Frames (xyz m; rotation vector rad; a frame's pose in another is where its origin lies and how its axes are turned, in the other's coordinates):
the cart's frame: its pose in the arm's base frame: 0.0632 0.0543 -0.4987 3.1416 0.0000 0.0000
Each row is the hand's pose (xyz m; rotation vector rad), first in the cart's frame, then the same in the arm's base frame.
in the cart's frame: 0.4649 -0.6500 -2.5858 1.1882 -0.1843 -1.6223
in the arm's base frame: 0.5281 0.7043 2.0871 -1.2880 -1.6463 0.1870
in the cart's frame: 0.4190 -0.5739 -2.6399 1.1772 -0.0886 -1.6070
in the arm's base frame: 0.4822 0.6282 2.1412 -1.3151 -1.6399 0.0904
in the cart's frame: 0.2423 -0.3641 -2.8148 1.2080 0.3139 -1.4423
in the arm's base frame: 0.3055 0.4184 2.3161 -1.3895 -1.4808 -0.3223
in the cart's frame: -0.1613 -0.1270 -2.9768 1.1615 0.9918 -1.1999
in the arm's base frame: -0.0981 0.1813 2.4781 -1.3686 -1.2368 -1.0223
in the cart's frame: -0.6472 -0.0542 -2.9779 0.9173 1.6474 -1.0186
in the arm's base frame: -0.5840 0.1085 2.4792 -1.2250 -1.0677 -1.7268
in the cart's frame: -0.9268 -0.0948 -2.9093 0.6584 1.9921 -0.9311
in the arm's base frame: -0.8636 0.1491 2.4106 -1.1113 -1.0011 -2.1418
